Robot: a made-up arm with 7 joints.
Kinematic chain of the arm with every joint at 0, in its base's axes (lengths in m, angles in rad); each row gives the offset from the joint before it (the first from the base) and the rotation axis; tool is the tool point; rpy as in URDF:
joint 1: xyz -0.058 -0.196 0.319 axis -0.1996 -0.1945 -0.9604
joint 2: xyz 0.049 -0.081 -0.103 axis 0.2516 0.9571 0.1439
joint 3: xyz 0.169 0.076 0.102 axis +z
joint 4: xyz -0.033 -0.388 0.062 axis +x
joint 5: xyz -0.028 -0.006 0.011 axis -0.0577 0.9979 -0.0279
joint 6: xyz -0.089 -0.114 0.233 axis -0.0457 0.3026 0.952
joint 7: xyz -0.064 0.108 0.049 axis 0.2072 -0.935 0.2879
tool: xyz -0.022 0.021 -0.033 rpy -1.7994 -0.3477 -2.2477
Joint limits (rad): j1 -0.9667..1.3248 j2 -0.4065..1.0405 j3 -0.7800..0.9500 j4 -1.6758..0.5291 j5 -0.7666..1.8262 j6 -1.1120..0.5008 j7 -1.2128..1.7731
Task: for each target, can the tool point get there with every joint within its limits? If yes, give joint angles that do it. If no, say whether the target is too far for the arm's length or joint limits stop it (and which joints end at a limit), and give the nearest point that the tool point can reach.
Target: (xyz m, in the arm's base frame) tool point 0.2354 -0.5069 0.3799
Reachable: yes | joints -0.3366 -0.1762 -0.5507 -1.0389 1.5684 -0.7157 1.4613
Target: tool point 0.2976 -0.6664 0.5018
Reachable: yes | joints 0.2668 0.4436 0.2493 0.0627 0.5178 -0.7845 0.0643
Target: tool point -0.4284 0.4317 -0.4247
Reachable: no: joint limits stop it (at a limit: joint 1, joint 2, joint 3, joint 4, joint 5, joint 7) | nearest point -0.0042 0.2649 -0.1804 | short by 0.517 m
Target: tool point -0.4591 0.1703 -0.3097
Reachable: no: joint limits stop it (at a limit: joint 1, joint 2, joint 4, joint 5, joint 6) | nearest point -0.3094 0.1264 0.0938 | short by 0.433 m
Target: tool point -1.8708 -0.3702 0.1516
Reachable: no: too far | nearest point -0.6604 -0.2362 0.4577 | short by 1.256 m
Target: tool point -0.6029 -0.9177 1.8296
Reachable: no: too far | nearest point -0.3122 -0.5957 1.0229 | short by 0.916 m
